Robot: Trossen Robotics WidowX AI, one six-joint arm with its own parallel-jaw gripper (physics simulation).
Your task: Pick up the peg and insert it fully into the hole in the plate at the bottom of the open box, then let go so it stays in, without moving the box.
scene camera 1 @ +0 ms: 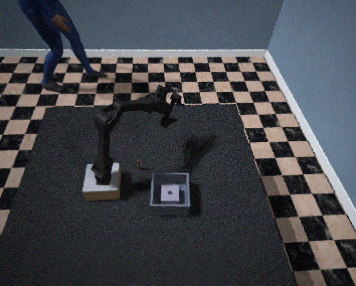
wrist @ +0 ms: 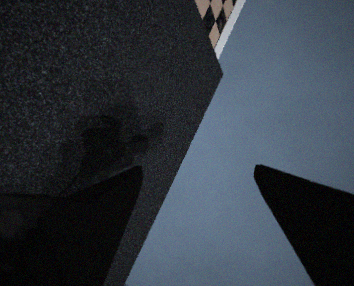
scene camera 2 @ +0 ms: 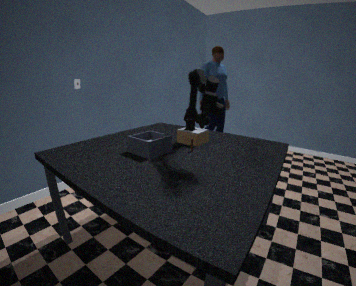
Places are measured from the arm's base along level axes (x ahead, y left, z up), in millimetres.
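Pixels of known places: gripper, fingertip midpoint: [scene camera 1: 181, 113] [wrist: 197, 171] [scene camera 2: 203, 122]; arm's base at its link origin: [scene camera 1: 103, 179] [scene camera 2: 190, 129].
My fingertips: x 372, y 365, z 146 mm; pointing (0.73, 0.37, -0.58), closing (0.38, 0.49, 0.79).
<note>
For each thing: its top centre in the pictures, then the offset to it from my fingertips. Level surfaces: height alone.
- small orange-brown peg at its top centre: [scene camera 1: 138, 160] [scene camera 2: 192, 138] 217 mm back, 226 mm right, 156 mm down
- grey open box at its top centre: [scene camera 1: 170, 188] [scene camera 2: 149, 135] 33 mm back, 399 mm right, 138 mm down
- pale square plate at its top centre: [scene camera 1: 170, 192] 33 mm back, 399 mm right, 175 mm down
- dark table at its surface level: 236 mm down
A small orange-brown peg [scene camera 1: 139, 164] [scene camera 2: 191, 145] stands upright on the table between the arm's base and the open box. The grey open box [scene camera 1: 170, 210] [scene camera 2: 160, 148] sits on the table. Inside it, a pale square plate [scene camera 1: 170, 199] with a small dark hole in its middle lies at the bottom; the box walls hide the plate in scene camera 2. My gripper [scene camera 1: 168, 121] [wrist: 197, 171] is open and empty, with its two dark fingers wide apart in the wrist view. It hangs high above the table, well away from the peg and the box. Neither peg nor box shows in the wrist view.
The arm's base stands on a white-topped, tan-sided block [scene camera 1: 102, 194] [scene camera 2: 192, 137] to the left of the box in scene camera 1. The dark table [scene camera 1: 150, 250] [scene camera 2: 200, 215] carries the arm's shadow. A person [scene camera 1: 52, 40] [scene camera 2: 216, 72] stands beyond the table.
</note>
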